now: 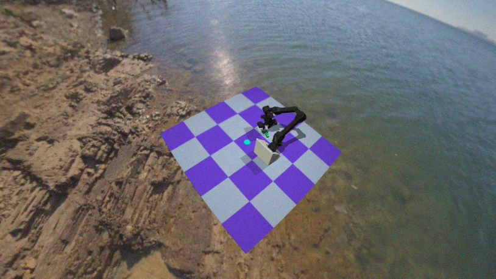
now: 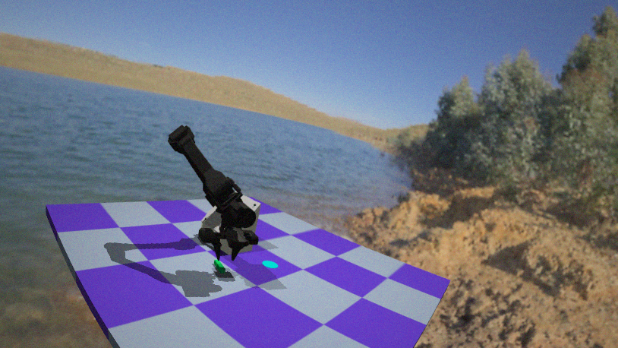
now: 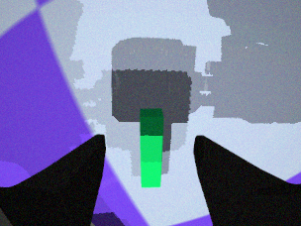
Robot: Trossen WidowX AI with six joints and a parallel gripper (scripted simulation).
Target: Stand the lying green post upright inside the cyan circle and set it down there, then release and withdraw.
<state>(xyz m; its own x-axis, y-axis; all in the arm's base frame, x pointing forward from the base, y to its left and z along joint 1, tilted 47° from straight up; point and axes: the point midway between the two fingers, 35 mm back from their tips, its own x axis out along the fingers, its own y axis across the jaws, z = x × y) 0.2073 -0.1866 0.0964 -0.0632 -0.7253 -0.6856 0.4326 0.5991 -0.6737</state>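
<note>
Right now my gripper tip is 30 mm past the green post, 10 mm to the right of it and 40 mm above it. From my gripper tip the other things lie so: cyan circle: 30 mm ahead, 220 mm to the left, 50 mm below.
</note>
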